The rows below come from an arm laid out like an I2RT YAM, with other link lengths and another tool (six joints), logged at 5 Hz.
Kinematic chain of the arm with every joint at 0, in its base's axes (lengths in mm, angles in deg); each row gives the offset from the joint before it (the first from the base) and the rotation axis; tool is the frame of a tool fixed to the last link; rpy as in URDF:
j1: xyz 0 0 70 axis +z
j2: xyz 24.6 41.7 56 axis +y
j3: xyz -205.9 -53.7 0 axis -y
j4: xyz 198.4 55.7 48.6 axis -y
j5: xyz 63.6 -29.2 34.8 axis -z
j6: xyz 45.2 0 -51.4 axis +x
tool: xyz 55 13 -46 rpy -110.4 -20.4 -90
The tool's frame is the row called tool.
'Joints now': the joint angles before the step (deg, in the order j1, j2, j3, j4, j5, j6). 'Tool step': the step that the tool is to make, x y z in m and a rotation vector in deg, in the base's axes. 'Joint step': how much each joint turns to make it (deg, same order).
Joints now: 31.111 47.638 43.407 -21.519 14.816 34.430
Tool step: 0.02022 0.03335 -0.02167 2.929 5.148 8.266
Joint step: -0.036 14.003 1.101 9.860 -9.746 0.799
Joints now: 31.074 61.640 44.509 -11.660 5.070 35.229
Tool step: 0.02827 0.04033 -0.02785 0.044 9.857 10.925
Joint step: 0.025 22.626 11.650 2.501 -11.924 -1.639
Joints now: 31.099 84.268 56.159 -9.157 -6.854 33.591
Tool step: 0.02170 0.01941 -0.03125 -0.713 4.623 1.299
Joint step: 0.331 13.456 6.046 3.193 -1.883 0.776
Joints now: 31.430 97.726 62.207 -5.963 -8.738 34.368
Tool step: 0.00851 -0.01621 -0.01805 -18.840 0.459 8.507
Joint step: 0.435 8.407 12.288 -15.888 6.222 -16.677
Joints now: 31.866 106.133 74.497 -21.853 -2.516 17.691
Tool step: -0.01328 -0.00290 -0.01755 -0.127 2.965 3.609
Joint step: 0.085 0.745 -3.879 1.891 -3.222 -2.046
